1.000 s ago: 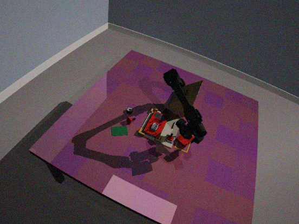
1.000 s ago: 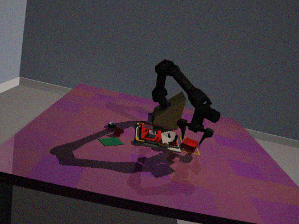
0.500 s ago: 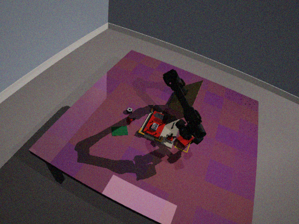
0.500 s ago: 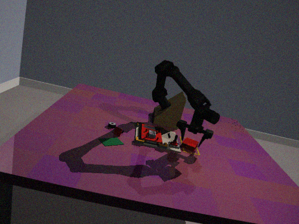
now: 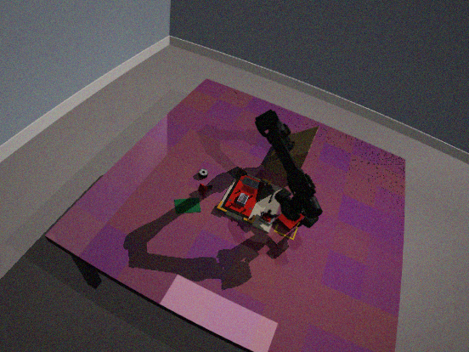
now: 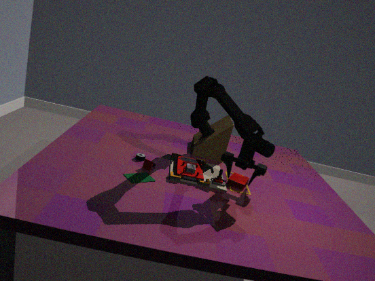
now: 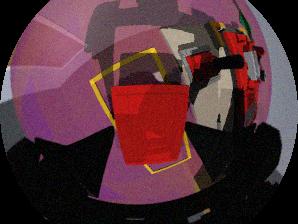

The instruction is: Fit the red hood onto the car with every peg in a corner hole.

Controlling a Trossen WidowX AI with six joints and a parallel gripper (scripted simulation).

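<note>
My gripper tip is now 10 mm below the red hood. The rest, counted from my gripper tip: flat green tile: 130 mm ahead, 400 mm to the right, 10 mm below; then engine block: 20 mm ahead, 210 mm to the right, 10 mm above; then dark wheel: 50 mm behind, 420 mm to the right.
</note>
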